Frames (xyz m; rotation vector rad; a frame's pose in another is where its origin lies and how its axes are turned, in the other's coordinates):
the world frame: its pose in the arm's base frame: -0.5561 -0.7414 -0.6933 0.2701 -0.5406 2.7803
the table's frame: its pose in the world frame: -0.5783 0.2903 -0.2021 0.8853 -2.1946 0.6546
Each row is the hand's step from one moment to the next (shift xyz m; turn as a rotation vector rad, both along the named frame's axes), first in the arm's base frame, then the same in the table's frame.
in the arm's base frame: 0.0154 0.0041 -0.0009 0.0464 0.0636 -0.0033
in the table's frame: 0.0104 0.0049 0.0111 0.0274 -0.0198 0.0712
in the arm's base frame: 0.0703 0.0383 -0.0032 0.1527 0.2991 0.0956
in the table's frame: 0.0467 0.0085 0.0646 0.1565 -0.1866 0.2503
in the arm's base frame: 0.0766 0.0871 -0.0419 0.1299 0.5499 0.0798
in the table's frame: 0.0218 0.0002 0.1214 0.1122 -0.3585 0.4296
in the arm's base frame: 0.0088 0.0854 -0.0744 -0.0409 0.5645 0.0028
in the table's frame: -0.0498 -0.0116 0.1015 -0.0660 -0.4040 0.3909
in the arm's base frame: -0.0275 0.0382 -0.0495 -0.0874 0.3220 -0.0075
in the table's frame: -0.0563 -0.0106 0.0373 -0.0907 -0.2550 0.1952
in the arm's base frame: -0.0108 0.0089 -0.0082 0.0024 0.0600 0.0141
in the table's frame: -0.0141 -0.0064 0.0049 0.0073 -0.0476 0.0385
